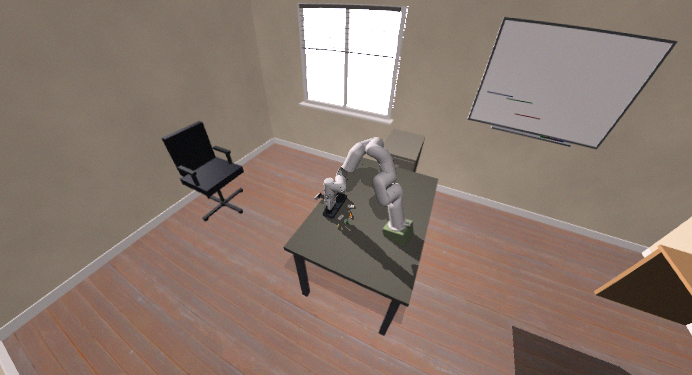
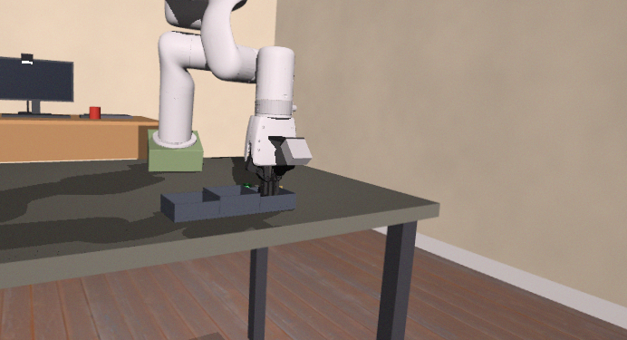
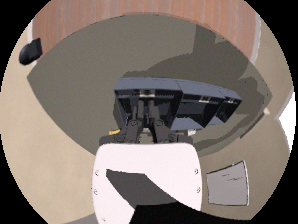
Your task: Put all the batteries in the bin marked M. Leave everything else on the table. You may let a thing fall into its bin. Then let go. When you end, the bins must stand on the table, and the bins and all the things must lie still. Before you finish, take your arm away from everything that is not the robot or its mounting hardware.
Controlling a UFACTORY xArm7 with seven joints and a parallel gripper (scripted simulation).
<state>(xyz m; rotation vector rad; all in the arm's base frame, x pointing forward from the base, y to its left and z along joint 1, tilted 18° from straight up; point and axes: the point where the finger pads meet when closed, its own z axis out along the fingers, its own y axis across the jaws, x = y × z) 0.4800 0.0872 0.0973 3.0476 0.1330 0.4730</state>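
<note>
The orange battery is 15 cm behind my hand, 6 cm to the right of it and 3 cm below it. Also, from my hand: yellowish thing 12 cm behind, 8 cm to the left, 3 cm below; then dark ring 11 cm behind, 9 cm to the right, 3 cm below; then three joined dark bins 1 cm ahead, 9 cm to the right, 2 cm below.
</note>
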